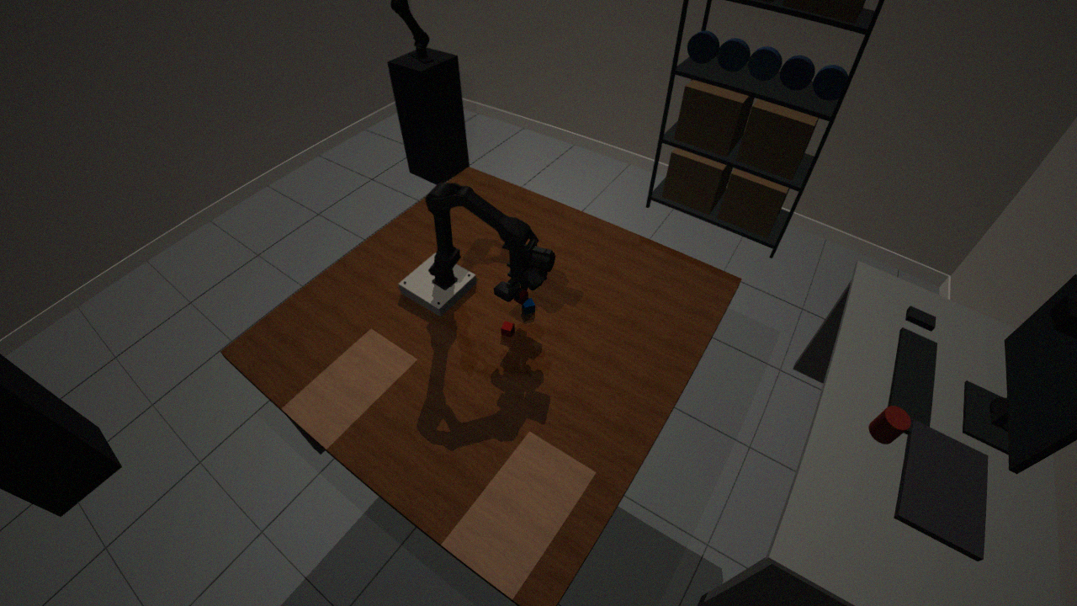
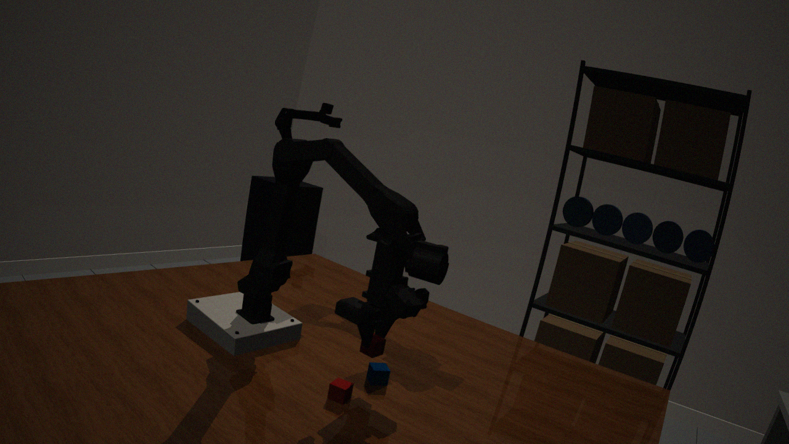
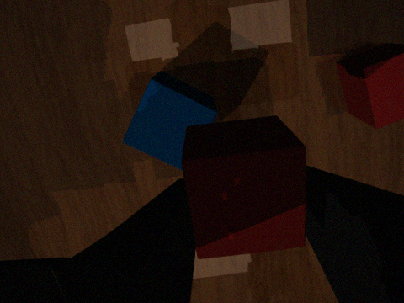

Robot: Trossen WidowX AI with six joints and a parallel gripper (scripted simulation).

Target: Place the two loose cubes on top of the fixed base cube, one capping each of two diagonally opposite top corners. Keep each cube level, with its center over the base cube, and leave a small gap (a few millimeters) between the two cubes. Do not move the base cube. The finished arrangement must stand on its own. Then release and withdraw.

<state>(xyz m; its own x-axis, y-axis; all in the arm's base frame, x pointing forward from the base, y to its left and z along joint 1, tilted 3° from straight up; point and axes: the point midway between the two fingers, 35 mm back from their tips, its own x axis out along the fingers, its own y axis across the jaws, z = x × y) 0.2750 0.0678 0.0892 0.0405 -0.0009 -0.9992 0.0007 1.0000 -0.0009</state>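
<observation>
The blue cube is 1 cm ahead of my gripper tip, 3 cm to the left of it and 7 cm below it.
</observation>
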